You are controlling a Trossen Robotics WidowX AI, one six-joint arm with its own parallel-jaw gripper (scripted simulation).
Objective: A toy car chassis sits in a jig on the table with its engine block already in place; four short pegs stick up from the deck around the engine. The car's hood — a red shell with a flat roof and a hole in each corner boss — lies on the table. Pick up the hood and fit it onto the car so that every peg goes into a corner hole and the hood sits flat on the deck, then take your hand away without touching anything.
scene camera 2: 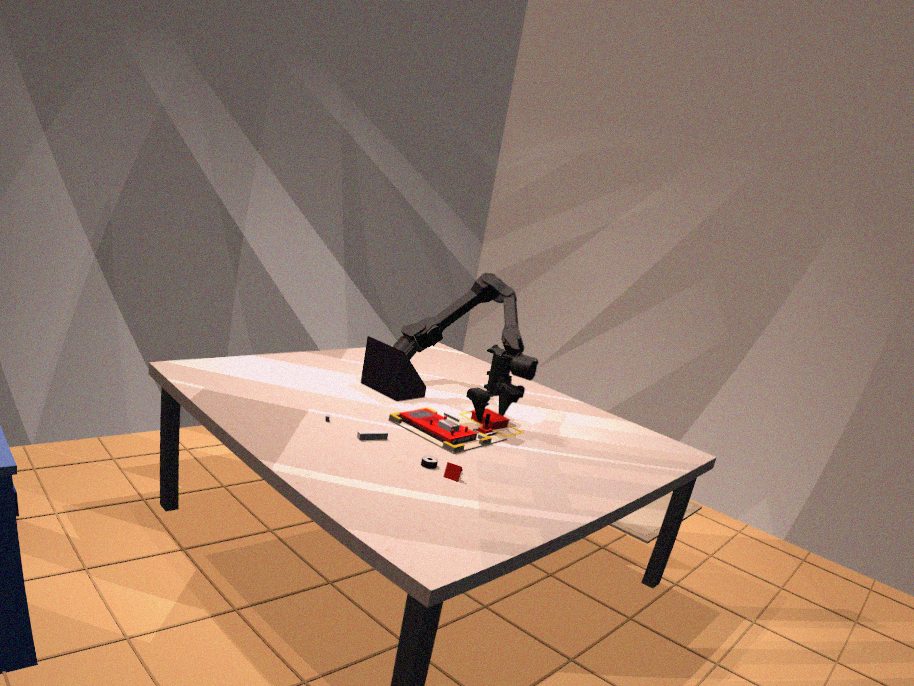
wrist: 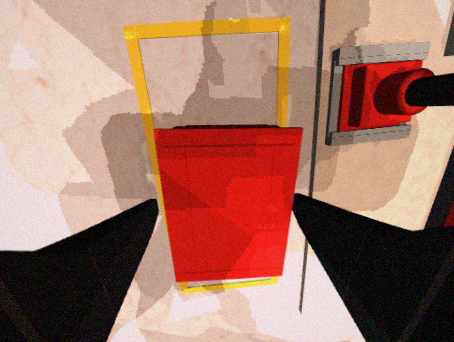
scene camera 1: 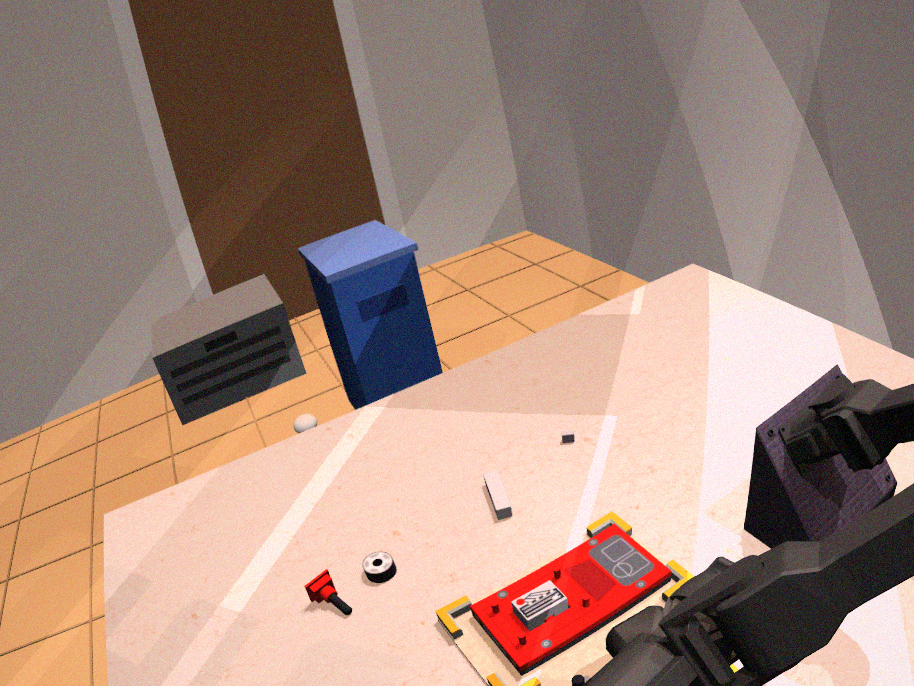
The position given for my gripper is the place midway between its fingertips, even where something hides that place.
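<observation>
With nothing in its grasp, my gripper (scene camera 2: 489, 420) (wrist: 226, 202) is open. I see a red hood (wrist: 228, 190), though in scene camera 1 the hood is out of frame. There is a grey engine block (scene camera 1: 532, 608) as well, and for the wrist view that block is out of frame.
</observation>
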